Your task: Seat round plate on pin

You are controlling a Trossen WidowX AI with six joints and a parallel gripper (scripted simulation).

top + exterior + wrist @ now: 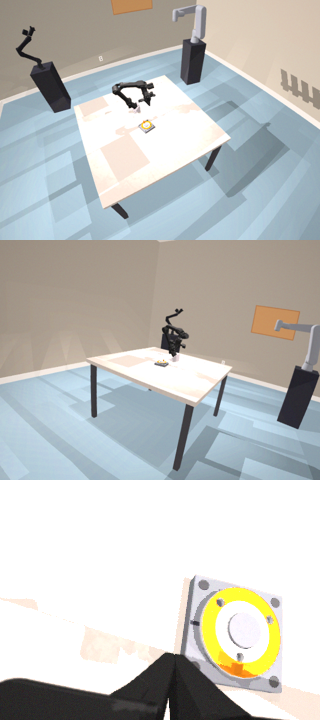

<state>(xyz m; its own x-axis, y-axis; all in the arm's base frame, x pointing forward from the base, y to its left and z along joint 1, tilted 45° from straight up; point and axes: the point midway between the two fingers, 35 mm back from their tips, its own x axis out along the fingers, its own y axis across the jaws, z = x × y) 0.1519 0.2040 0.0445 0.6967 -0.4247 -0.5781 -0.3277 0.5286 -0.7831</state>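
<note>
Right now my gripper tip is 16 cm above the grey square base, 10 cm short of it and 8 cm to the left of it.
</note>
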